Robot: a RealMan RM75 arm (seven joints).
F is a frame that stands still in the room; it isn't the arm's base.
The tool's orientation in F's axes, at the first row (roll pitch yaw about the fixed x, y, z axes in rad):
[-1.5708 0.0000 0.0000]
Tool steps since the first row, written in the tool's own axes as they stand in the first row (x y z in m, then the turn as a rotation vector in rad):
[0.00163 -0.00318 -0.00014 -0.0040 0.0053 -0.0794]
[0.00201 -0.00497 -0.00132 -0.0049 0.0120 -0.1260]
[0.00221 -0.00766 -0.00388 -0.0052 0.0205 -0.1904]
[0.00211 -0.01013 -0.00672 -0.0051 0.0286 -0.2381]
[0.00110 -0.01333 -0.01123 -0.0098 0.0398 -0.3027]
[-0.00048 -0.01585 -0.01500 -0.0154 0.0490 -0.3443]
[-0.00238 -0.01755 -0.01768 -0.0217 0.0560 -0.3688]
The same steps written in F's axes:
[0.00163 -0.00014 0.00318 -0.0040 -0.0794 -0.0053]
[0.00201 -0.00132 0.00497 -0.0049 -0.1260 -0.0120]
[0.00221 -0.00388 0.00766 -0.0052 -0.1904 -0.0205]
[0.00211 -0.00672 0.01013 -0.0051 -0.2381 -0.0286]
[0.00110 -0.01123 0.01333 -0.0098 -0.3027 -0.0398]
[-0.00048 -0.01500 0.01585 -0.0154 -0.3443 -0.0490]
[-0.00238 -0.01768 0.01755 -0.0217 -0.3688 -0.0560]

